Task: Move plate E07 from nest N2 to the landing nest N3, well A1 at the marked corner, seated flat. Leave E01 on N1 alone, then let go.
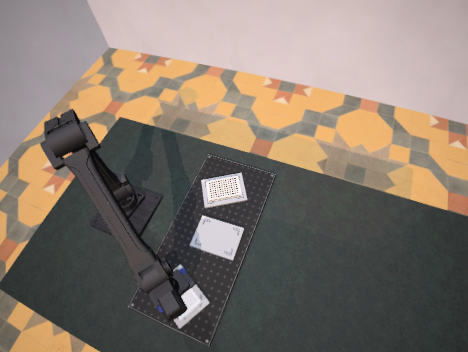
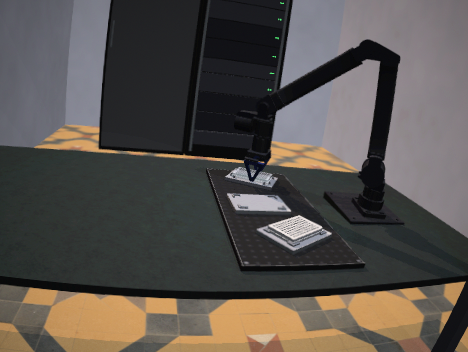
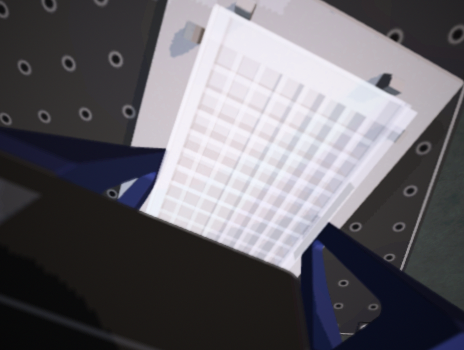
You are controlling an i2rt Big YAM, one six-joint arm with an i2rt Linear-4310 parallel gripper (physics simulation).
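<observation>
A clear-white well plate, taken as E07 (image 1: 191, 298) (image 2: 241, 173) (image 3: 280, 130), sits in the white nest N2 (image 1: 204, 303) (image 3: 160, 90) at one end of the board; its label is not readable. My gripper (image 1: 171, 290) (image 2: 253, 178) (image 3: 240, 193) is shut on this plate, with a blue finger against each long side. The palm hides the plate's near end. The white nest N3 (image 1: 217, 237) (image 2: 257, 202) in the middle holds no plate and shows its corner stops. The cream plate E01 (image 1: 225, 189) (image 2: 296, 226) sits on nest N1 (image 1: 225, 203) (image 2: 275, 238), apart from my gripper.
The nests stand on a black perforated board (image 1: 220, 290) (image 2: 245, 250) on the dark green table (image 1: 325, 260) (image 2: 125, 225). The arm's base plate (image 1: 150, 207) (image 2: 345, 207) stands beside the board. A dark equipment rack (image 2: 150, 75) stands behind the table.
</observation>
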